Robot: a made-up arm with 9 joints. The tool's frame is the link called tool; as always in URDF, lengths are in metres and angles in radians.
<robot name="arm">
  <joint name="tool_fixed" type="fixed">
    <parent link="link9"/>
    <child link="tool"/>
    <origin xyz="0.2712 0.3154 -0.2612" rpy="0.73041 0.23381 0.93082"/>
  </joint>
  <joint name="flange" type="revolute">
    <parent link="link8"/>
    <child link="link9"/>
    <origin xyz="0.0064 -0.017 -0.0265" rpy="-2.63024 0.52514 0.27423"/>
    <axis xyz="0 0 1"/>
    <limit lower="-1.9" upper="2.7"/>
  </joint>
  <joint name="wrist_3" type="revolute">
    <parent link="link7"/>
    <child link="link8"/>
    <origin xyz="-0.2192 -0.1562 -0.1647" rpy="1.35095 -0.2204 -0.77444"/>
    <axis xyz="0 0 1"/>
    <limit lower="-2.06" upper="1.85"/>
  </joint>
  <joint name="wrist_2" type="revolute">
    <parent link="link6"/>
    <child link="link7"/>
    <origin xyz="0.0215 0.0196 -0.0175" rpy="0 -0.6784 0"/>
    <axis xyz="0 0 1"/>
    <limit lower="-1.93" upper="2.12"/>
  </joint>
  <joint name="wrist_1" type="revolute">
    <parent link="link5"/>
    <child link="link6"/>
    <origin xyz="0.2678 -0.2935 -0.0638" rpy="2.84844 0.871 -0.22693"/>
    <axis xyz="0 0 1"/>
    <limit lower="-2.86" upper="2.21"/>
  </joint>
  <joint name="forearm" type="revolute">
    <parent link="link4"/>
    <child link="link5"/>
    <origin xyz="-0.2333 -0.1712 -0.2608" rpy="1.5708 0 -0.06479"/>
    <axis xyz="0 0 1"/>
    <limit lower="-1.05" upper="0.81"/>
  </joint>
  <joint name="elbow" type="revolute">
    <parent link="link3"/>
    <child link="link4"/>
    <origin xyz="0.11 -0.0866 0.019" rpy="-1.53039 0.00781 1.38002"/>
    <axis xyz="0 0 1"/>
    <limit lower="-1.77" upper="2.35"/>
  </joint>
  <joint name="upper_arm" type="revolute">
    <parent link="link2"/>
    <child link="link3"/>
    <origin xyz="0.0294 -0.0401 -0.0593" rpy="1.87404 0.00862 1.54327"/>
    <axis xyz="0 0 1"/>
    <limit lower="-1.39" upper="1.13"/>
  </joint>
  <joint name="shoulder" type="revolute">
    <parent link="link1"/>
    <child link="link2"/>
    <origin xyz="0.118 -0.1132 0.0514" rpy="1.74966 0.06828 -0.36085"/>
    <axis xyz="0 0 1"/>
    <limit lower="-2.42" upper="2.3"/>
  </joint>
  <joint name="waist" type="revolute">
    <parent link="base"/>
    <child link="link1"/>
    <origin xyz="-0.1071 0.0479 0.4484" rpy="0 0 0"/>
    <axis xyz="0 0 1"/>
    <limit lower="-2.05" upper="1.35"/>
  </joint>
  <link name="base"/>
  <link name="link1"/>
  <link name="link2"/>
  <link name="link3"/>
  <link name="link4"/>
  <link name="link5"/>
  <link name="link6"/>
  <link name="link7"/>
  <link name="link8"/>
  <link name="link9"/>
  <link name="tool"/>
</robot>
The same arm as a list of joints. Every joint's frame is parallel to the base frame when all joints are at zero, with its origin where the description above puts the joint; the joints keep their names.
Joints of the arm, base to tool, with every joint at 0 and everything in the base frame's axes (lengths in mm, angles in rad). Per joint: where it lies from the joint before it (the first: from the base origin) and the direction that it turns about. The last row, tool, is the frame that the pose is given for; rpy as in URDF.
waist: axis 0 0 1 offset -107.1 47.9 448.4
shoulder: axis -0.358794 -0.916385 -0.177497 offset 118 -113.2 51.4
upper_arm: axis 0.997562 -0.056898 -0.040398 offset 48.7 51.6 -30.8
elbow: axis 0 0 -1 offset 27.6 62.7 123.6
forearm: axis 1 0 0 offset 185.9 221.7 260.8
wrist_1: axis -0.616583 0.778578 0.116797 offset -63.8 -267.8 293.5
wrist_2: axis 0 1 0 offset -2 -27.1 20.3
wrist_3: axis 0.580416 0.212806 -0.786022 offset 186.3 -164.7 -194.3
flange: axis 0.031601 0.054301 0.998024 offset -21.5 -20.4 12.3
tool: offset -360.8 -233.7 -237.6 rpy 0.7562 0.1762 -2.5083
Joint limits (rad, base to tool): -2.05..1.35 -2.42..2.3 -1.39..1.13 -1.77..2.35 -1.05..0.81 -2.86..2.21 -1.93..2.12 -2.06..1.85 -1.9..2.7

